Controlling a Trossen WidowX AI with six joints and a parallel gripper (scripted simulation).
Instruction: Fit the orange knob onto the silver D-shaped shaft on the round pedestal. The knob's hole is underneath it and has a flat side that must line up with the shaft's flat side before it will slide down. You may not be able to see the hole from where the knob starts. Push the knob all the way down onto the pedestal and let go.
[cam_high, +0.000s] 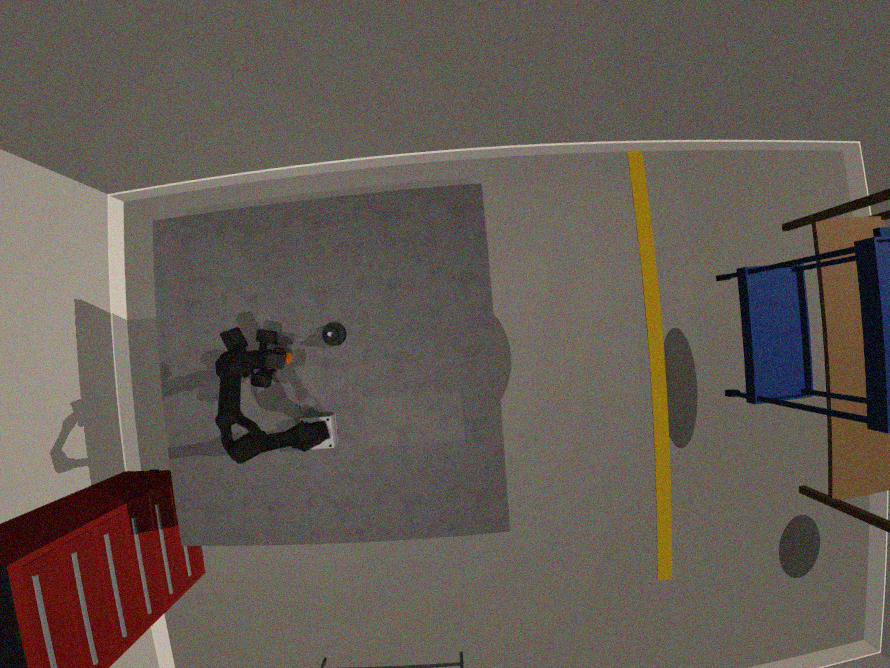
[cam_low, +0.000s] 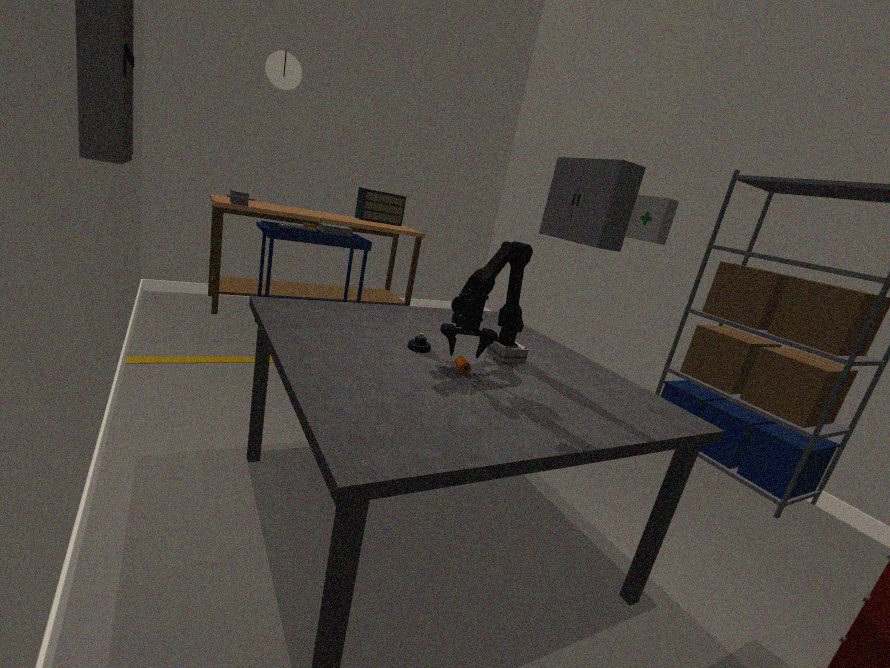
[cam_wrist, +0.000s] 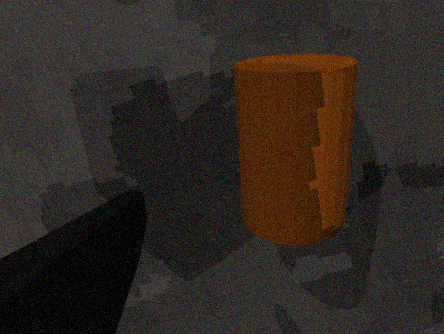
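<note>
Now: gripper tip 30 mm above the orange knob, 10 mm to the left of it and 10 mm past it. The rest, counted from my gripper tip: dark round pedestal (210 mm to the right, 20 mm below, 20 mm ahead).
</note>
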